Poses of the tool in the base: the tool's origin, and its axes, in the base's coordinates. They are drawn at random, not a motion.
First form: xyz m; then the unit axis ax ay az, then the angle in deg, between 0 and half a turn.
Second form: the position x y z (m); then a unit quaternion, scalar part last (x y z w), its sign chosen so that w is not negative. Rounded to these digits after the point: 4 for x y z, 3 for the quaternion.
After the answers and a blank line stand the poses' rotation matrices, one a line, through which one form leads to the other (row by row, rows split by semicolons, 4 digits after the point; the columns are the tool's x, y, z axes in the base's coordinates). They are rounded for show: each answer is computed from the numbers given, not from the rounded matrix.
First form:
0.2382 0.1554 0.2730 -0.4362 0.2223 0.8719 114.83
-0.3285 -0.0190 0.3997 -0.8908 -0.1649 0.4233 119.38
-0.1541 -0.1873 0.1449 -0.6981 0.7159 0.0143 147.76
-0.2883 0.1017 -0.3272 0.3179 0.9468 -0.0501 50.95
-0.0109 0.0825 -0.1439 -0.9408 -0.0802 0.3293 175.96
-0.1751 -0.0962 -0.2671 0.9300 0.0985 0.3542 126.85
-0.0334 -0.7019 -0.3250 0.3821 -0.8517 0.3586 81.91
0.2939 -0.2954 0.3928 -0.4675 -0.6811 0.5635 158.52
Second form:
0.2382 0.1554 0.2730 -0.368 0.187 0.735 0.539
-0.3285 -0.0190 0.3997 -0.769 -0.142 0.365 0.505
-0.1541 -0.1873 0.1449 -0.671 0.688 0.014 0.278
-0.2883 0.1017 -0.3272 0.137 0.407 -0.022 0.903
-0.0109 0.0825 -0.1439 -0.940 -0.080 0.329 0.035
-0.1751 -0.0962 -0.2671 0.832 0.088 0.317 0.447
-0.0334 -0.7019 -0.3250 0.250 -0.558 0.235 0.755
0.2939 -0.2954 0.3928 -0.459 -0.669 0.554 0.186

-0.1497 -0.9290 -0.3383; 0.6536 -0.3498 0.6711; -0.7418 -0.1207 0.6596
0.6923 -0.1499 -0.7058; 0.5879 -0.4501 0.6722; -0.4184 -0.8803 -0.2235
0.0537 -0.9301 0.3635; -0.9148 0.1001 0.3913; -0.4003 -0.3535 -0.8454
0.6674 0.1503 0.7294; 0.0725 0.9617 -0.2644; -0.7412 0.2293 0.6309
0.7705 0.1275 -0.6245; 0.1739 -0.9847 0.0135; -0.6132 -0.1190 -0.7809
0.7838 -0.1369 0.6057; 0.4300 -0.5842 -0.6884; 0.4481 0.8000 -0.3990
0.2662 -0.6347 -0.7255; 0.0754 0.7640 -0.6407; 0.9610 0.1159 0.2512
-0.5086 0.4084 -0.7580; 0.8211 -0.0350 -0.5698; -0.2592 -0.9121 -0.3175

